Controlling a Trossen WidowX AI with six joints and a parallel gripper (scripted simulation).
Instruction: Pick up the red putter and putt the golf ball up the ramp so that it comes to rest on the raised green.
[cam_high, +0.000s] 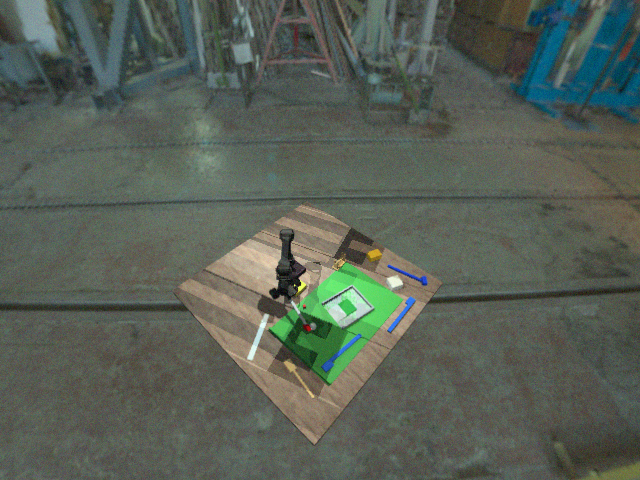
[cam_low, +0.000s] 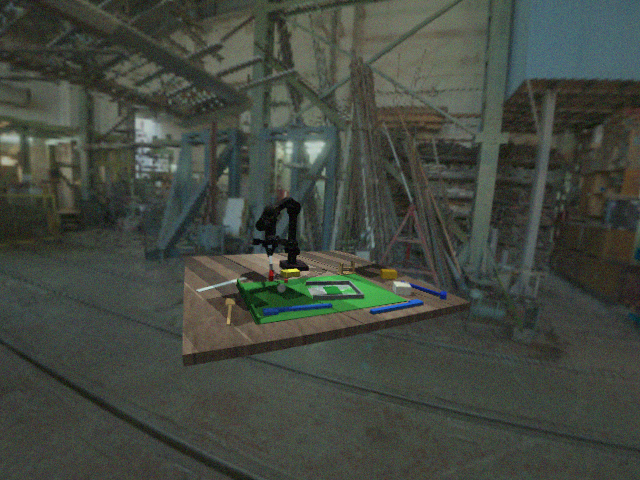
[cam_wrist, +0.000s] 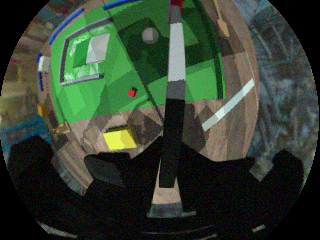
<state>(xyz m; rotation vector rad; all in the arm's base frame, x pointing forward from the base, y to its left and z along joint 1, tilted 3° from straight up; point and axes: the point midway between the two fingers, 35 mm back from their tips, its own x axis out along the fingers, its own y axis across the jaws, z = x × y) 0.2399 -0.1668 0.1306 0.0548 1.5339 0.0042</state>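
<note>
Now: the red putter 120 mm ahead of my gripper tip. Also, from my gripper tip: green mat: 230 mm ahead, 230 mm to the left, 130 mm below; pale strip: 60 mm ahead, 240 mm to the right, 130 mm below; white golf ball: 210 mm ahead, 40 mm to the left, 100 mm below.
</note>
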